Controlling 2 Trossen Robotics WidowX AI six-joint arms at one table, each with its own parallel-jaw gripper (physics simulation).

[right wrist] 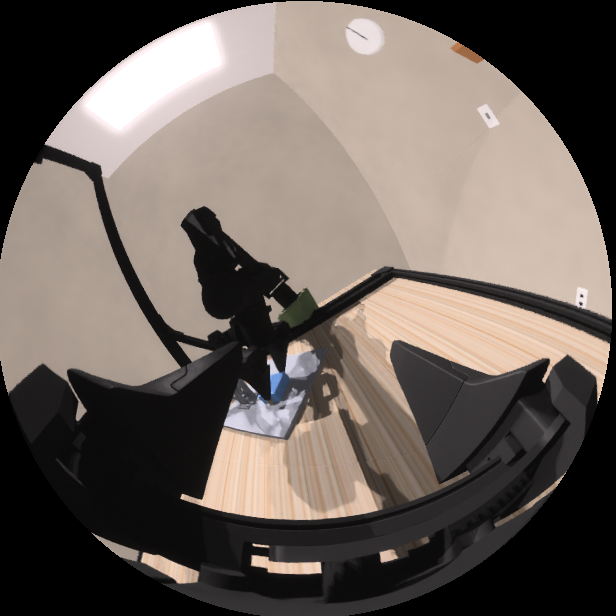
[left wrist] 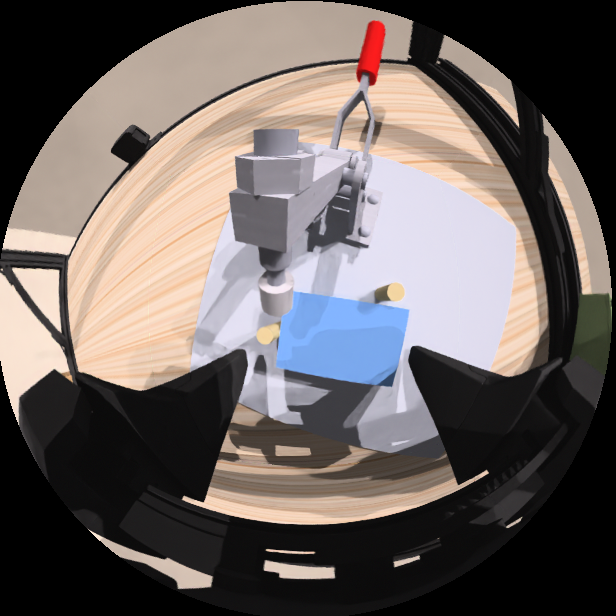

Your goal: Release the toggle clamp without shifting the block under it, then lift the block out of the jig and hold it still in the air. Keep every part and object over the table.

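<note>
In the left wrist view a blue block (left wrist: 343, 340) lies on a pale grey jig plate (left wrist: 402, 275), between two tan pegs (left wrist: 389, 292) (left wrist: 267, 333). The grey toggle clamp (left wrist: 298, 189) stands behind it, its red handle (left wrist: 370, 52) pointing up and away. The clamp's round pad (left wrist: 275, 295) hangs beside the block's left edge; I cannot tell if it touches. My left gripper (left wrist: 327, 396) is open, fingers either side of the block's near edge, just above it. My right gripper (right wrist: 316, 396) is open and empty, far from the jig (right wrist: 270, 402), where the block (right wrist: 278, 387) shows under the left arm (right wrist: 235, 287).
The black table rim runs around the wooden top in both views. A small black part (left wrist: 133, 142) sits at the far left edge of the table. A green object (right wrist: 298, 307) sits at the rim behind the jig.
</note>
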